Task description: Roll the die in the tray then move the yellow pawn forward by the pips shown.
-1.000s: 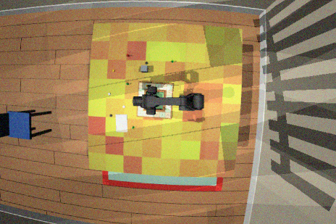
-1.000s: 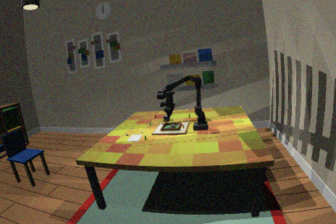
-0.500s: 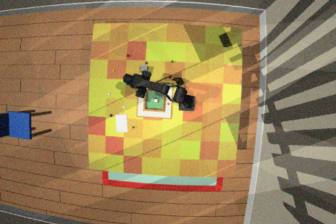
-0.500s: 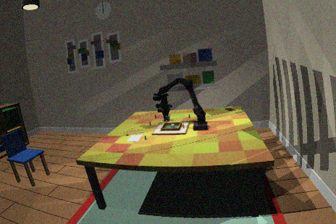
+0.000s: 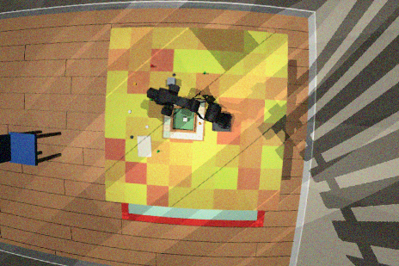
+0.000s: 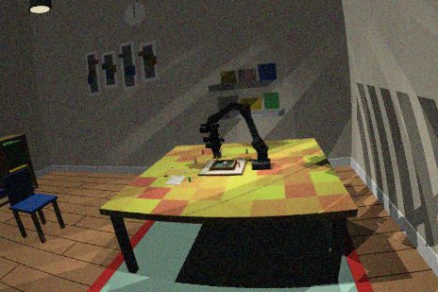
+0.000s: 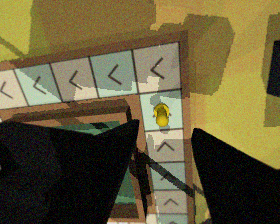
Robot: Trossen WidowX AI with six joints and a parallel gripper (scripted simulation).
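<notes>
My gripper tip is now 4 cm above the yellow pawn. From my gripper tip the other things lie so: grey block (13 cm to the right, 4 cm below, 3 cm ahead); green tray (11 cm to the left, 7 cm behind, 6 cm below); white die (11 cm to the left, 8 cm behind, 4 cm below).
</notes>
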